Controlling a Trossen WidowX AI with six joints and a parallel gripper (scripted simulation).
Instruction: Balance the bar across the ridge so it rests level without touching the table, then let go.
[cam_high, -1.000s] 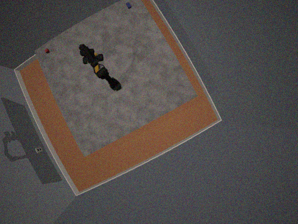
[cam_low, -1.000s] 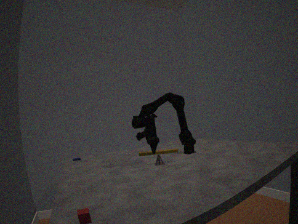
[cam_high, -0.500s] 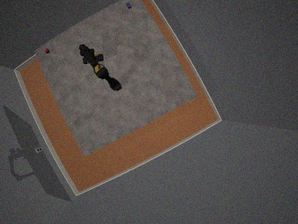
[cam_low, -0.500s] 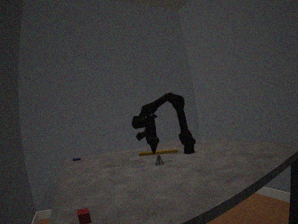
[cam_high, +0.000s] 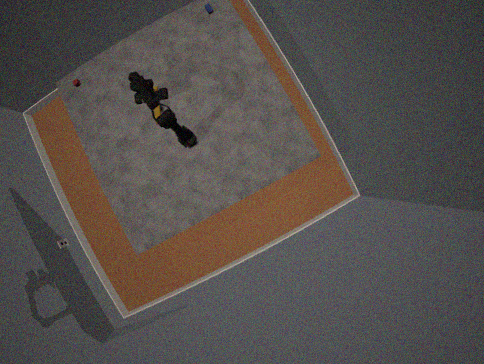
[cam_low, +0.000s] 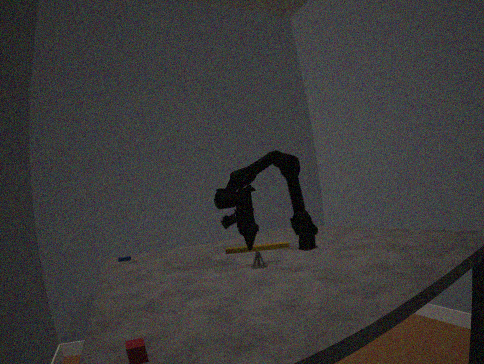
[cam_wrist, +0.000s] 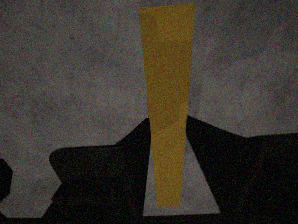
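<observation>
My gripper tip is 30 mm past the yellow bar and 10 mm to the right of it. From my gripper tip the other things lie so: small red block 440 mm ahead, 440 mm to the left, 50 mm below; small blue block 440 mm ahead, 560 mm to the right, 60 mm below.
</observation>
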